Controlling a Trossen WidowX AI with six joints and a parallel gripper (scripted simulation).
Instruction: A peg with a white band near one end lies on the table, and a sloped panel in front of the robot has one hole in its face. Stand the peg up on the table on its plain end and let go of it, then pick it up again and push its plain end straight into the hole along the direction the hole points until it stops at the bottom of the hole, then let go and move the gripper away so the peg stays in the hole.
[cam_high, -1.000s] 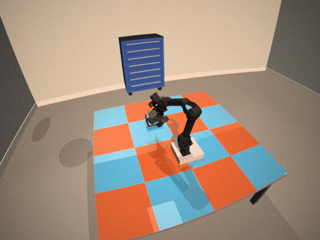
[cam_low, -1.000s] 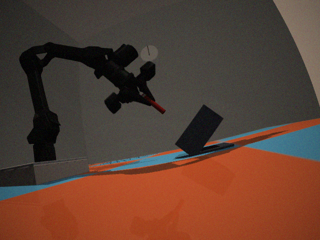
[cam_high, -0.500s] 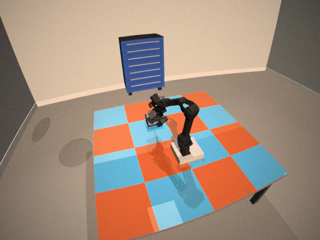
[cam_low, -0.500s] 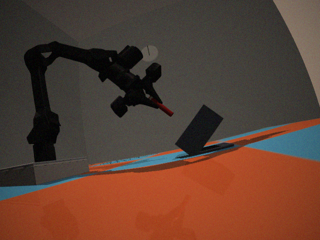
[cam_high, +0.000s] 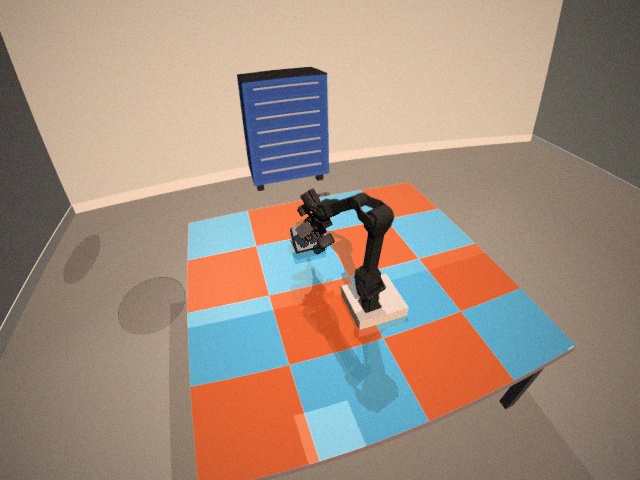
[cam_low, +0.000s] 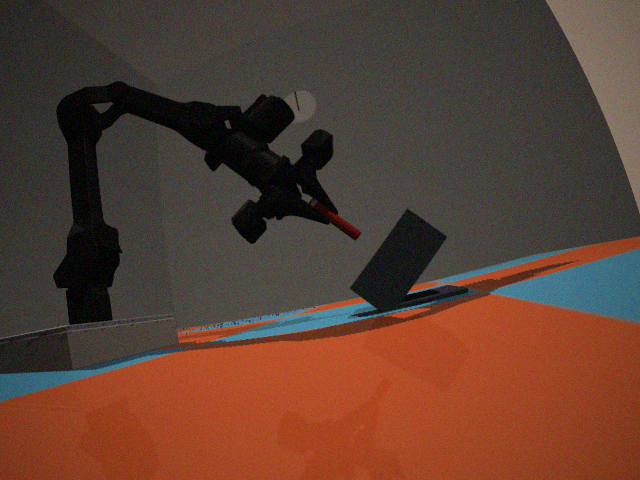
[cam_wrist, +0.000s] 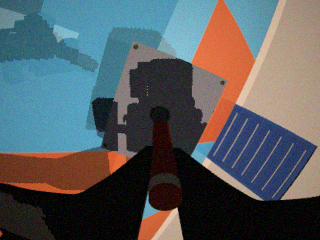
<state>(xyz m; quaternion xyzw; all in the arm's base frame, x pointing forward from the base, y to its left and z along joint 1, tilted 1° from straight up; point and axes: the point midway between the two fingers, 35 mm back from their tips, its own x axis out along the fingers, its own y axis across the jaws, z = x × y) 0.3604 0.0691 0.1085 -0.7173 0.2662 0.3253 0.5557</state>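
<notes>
Right now my gripper tip is 8 cm above the sloped panel and 7 cm short of it. Round my gripper tip: red peg 1 cm behind, 1 cm above; then flat panel foot 13 cm below, 9 cm ahead.
</notes>
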